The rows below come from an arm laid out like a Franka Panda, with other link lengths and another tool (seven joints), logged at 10 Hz.
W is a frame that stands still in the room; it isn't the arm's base.
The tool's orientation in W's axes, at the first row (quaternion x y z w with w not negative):
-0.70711, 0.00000, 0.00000, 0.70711
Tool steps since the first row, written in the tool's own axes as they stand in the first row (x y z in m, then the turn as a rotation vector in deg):
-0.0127, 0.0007, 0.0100, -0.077, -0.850, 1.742
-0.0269, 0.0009, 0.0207, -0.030, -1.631, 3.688
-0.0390, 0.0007, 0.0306, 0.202, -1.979, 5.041
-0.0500, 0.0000, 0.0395, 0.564, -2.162, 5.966
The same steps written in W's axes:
-0.0127, 0.0100, -0.0007, -0.077, 1.742, 0.850
-0.0269, 0.0207, -0.0009, -0.030, 3.688, 1.631
-0.0390, 0.0306, -0.0007, 0.202, 5.041, 1.979
-0.0500, 0.0395, 0.0000, 0.564, 5.966, 2.162

